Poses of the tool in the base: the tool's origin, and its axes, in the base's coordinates. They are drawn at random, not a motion.
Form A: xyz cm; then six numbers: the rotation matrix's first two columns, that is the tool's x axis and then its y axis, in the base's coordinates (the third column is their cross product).
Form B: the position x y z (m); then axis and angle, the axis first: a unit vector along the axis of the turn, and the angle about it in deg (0 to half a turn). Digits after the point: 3 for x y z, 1 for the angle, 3 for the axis.
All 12 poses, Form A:
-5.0, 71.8, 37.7, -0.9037, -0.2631, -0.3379, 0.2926, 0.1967, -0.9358
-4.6, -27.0, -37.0, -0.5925, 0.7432, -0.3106, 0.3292, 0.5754, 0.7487
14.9, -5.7, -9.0, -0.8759, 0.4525, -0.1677, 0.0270, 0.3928, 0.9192
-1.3, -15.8, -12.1, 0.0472, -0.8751, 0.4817, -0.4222, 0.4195, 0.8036
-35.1, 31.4, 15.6, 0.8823, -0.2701, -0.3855, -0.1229, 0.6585, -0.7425
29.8, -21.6, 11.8, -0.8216, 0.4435, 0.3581, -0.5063, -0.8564, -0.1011
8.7, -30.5, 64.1, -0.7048, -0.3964, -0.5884, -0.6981, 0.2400, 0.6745
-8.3, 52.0, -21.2, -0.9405, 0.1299, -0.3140, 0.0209, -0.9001, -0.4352
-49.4, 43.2, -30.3, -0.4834, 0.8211, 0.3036, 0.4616, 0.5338, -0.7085
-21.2, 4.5, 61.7, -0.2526, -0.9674, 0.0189, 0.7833, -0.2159, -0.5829
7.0, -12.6, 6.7, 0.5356, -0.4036, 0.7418, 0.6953, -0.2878, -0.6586
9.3, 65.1, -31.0, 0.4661, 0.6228, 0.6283, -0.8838, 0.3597, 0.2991
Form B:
-0.050, 0.718, 0.377, 0.010, 0.760, -0.649, 154.7
-0.046, -0.270, -0.370, 0.341, 0.874, 0.346, 143.3
0.149, -0.057, -0.090, 0.151, 0.827, 0.542, 156.9
-0.013, -0.158, -0.121, 0.582, -0.773, -0.252, 116.2
-0.351, 0.314, 0.156, -0.861, 0.501, -0.088, 57.0
0.298, -0.216, 0.118, 0.169, -0.099, 0.981, 151.0
0.087, -0.305, 0.641, -0.358, 0.782, 0.510, 162.8
-0.083, 0.520, -0.212, -0.170, -0.222, 0.960, 176.7
-0.494, 0.432, -0.303, -0.416, -0.860, 0.295, 142.5
-0.212, 0.045, 0.617, -0.238, 0.291, -0.927, 109.2
0.070, -0.126, 0.067, -0.804, -0.138, -0.578, 108.2
0.093, 0.651, -0.310, 0.516, -0.347, 0.783, 74.2

